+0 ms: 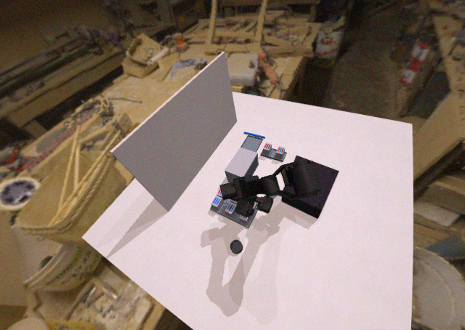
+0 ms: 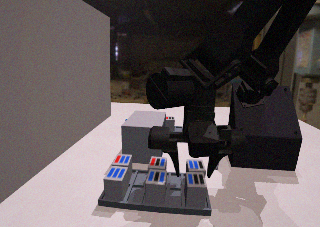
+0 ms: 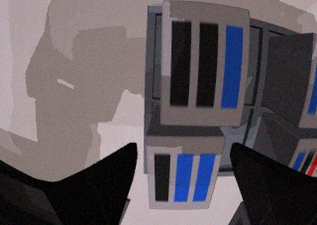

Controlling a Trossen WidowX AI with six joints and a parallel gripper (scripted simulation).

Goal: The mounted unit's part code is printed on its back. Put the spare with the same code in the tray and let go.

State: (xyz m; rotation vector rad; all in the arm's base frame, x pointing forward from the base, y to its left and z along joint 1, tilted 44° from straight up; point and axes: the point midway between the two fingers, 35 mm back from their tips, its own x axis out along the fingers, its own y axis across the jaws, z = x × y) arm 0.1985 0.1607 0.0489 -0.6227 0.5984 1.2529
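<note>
My gripper tip is now 34 cm to the left of the small holder, 2 cm above it and 1 cm past it. From my gripper tip the other things lie so: grey mounted unit 17 cm to the right, 10 cm ahead, 3 cm above; then grey wall panel 34 cm ahead, 21 cm to the right, 20 cm above; then black disc 18 cm to the left, 1 cm below.
</note>
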